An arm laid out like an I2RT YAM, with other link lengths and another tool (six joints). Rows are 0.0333 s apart.
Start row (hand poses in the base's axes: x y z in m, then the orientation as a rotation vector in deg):
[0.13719 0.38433 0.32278 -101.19 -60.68 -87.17]
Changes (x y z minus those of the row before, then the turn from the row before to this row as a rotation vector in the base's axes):
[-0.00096 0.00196 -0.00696 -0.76 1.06 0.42]
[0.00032 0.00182 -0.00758 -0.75 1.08 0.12]
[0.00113 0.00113 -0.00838 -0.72 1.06 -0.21]
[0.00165 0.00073 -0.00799 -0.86 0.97 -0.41]
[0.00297 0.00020 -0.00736 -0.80 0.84 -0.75]
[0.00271 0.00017 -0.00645 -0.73 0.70 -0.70]
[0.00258 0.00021 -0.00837 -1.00 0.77 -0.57]
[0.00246 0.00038 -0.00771 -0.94 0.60 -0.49]
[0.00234 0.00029 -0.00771 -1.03 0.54 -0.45]
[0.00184 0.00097 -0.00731 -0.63 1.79 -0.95]
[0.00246 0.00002 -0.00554 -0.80 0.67 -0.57]
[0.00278 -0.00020 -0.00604 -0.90 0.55 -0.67]
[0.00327 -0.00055 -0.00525 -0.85 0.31 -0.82]
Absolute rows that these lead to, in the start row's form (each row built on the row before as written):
[0.13623 0.38629 0.31582 -101.99 -61.18 -85.61]
[0.13655 0.38811 0.30824 -103.02 -61.43 -84.20]
[0.13768 0.38924 0.29986 -104.26 -61.41 -83.00]
[0.13933 0.38997 0.29187 -105.70 -61.40 -81.96]
[0.14230 0.39017 0.28451 -107.29 -61.12 -81.26]
[0.14501 0.39034 0.27806 -108.71 -60.88 -80.69]
[0.14759 0.39055 0.26969 -110.26 -60.95 -79.88]
[0.15005 0.39093 0.26198 -111.61 -61.10 -79.22]
[0.15239 0.39122 0.25427 -112.96 -61.39 -78.57]
[0.15423 0.39219 0.24696 -115.02 -60.32 -76.86]
[0.15669 0.39221 0.24142 -116.36 -60.22 -76.17]
[0.15947 0.39201 0.23538 -117.79 -60.16 -75.63]
[0.16274 0.39146 0.23013 -119.19 -60.02 -75.44]

